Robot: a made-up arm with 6 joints.
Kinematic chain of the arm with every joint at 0, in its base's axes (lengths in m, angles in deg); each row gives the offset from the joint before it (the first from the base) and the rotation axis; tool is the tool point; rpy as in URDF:
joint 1: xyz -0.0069 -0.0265 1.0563 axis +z
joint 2: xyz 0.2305 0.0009 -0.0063 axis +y
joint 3: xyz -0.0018 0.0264 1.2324 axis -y
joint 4: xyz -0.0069 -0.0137 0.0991 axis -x
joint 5: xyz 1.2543 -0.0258 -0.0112 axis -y
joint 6: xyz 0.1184 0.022 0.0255 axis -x
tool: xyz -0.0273 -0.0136 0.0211 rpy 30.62 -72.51 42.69
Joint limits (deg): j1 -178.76..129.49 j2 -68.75..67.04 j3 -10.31..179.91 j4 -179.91..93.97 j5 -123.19..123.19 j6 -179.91..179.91
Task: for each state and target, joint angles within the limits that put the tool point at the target. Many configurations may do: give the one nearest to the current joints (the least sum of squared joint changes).
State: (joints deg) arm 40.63 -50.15 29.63 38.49 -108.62 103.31
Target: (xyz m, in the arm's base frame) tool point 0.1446 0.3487 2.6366
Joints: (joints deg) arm 71.16 -43.98 -9.52 29.50 -110.75 104.52
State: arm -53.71 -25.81 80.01 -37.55 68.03 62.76
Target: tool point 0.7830 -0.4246 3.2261
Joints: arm -24.59 -6.36 35.73 -37.08 74.92 62.26
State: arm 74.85 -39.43 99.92 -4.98 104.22 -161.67
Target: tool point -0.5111 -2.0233 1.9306
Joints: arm 76.08 -60.61 98.33 -4.96 97.88 -161.26
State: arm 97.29 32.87 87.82 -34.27 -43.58 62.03
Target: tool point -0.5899 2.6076 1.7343
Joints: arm 101.58 67.04 72.62 -34.07 -43.30 61.69
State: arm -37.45 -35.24 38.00 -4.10 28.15 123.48
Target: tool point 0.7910 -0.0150 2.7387
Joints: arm -1.62 -29.43 -8.32 -0.96 27.19 124.01
